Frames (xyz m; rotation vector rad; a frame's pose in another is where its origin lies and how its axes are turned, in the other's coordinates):
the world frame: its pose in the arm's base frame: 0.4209 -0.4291 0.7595 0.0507 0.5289 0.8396
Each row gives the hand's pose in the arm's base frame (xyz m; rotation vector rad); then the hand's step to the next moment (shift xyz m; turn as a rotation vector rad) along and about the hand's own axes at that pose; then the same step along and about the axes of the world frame.
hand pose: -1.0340 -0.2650 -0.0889 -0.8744 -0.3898 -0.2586
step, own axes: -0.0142 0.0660 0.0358 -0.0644 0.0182 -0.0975
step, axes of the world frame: 0.0656 0.0366 -0.0140 -0.0188 -0.0450 -0.1077
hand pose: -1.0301 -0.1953 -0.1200 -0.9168 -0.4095 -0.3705
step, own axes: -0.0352 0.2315 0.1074 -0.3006 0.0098 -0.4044
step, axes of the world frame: 0.2423 0.0788 -0.0381 -0.1460 -0.1594 -0.4553
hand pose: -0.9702 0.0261 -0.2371 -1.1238 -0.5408 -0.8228
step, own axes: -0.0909 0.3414 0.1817 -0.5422 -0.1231 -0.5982
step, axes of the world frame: 0.3957 -0.0252 -0.0241 -0.3092 -0.1159 -0.7470
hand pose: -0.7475 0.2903 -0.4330 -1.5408 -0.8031 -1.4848
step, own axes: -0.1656 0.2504 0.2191 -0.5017 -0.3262 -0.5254
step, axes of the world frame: 0.3175 -0.1931 -0.0049 -0.3070 0.1026 -0.7276
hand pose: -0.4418 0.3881 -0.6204 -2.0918 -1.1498 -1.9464
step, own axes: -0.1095 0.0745 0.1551 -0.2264 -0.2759 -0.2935
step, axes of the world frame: 0.1201 -0.1648 -0.0040 -0.1380 0.1600 -0.4109
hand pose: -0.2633 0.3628 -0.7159 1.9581 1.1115 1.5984
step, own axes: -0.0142 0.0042 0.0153 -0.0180 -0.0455 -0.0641
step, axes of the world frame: 0.0051 -0.0203 -0.0037 -0.0290 0.0483 -0.0577
